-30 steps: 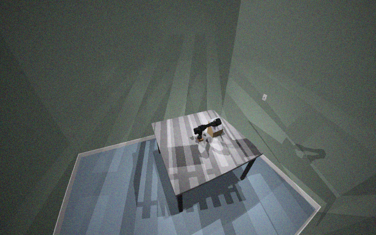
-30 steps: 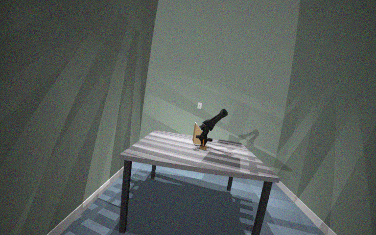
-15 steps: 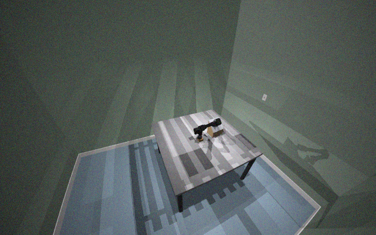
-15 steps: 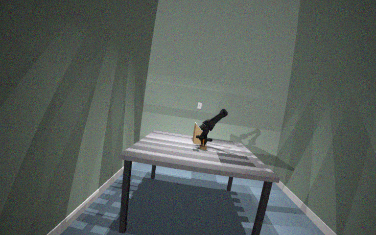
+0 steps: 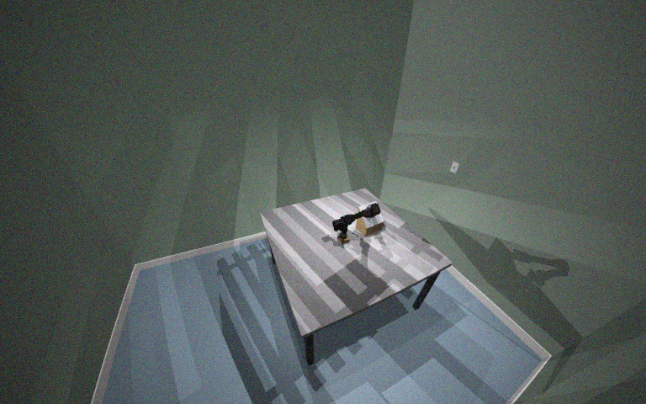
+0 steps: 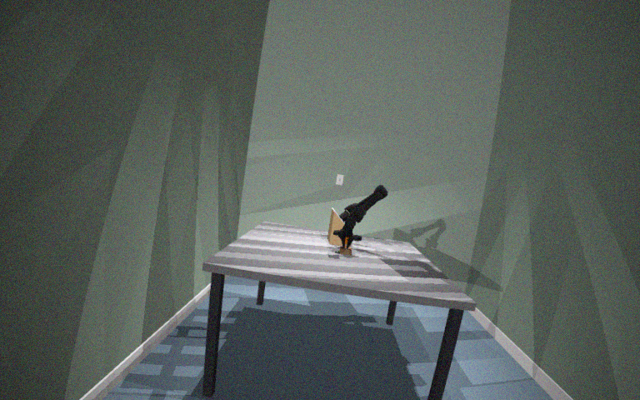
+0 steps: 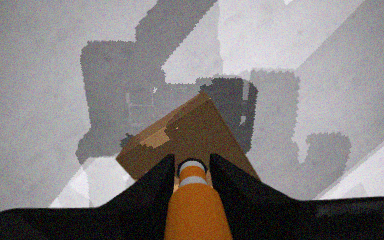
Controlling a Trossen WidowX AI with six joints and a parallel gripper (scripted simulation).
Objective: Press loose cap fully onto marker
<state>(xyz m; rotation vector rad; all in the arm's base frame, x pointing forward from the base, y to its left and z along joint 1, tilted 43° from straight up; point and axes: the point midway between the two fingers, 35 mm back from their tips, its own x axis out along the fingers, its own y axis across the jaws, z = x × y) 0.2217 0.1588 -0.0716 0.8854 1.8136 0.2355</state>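
Now: the holder block 1 cm behind my gripper tip and 2 cm below it. The rest, counted from my gripper tip: orange cap (1 cm behind, 5 cm above).
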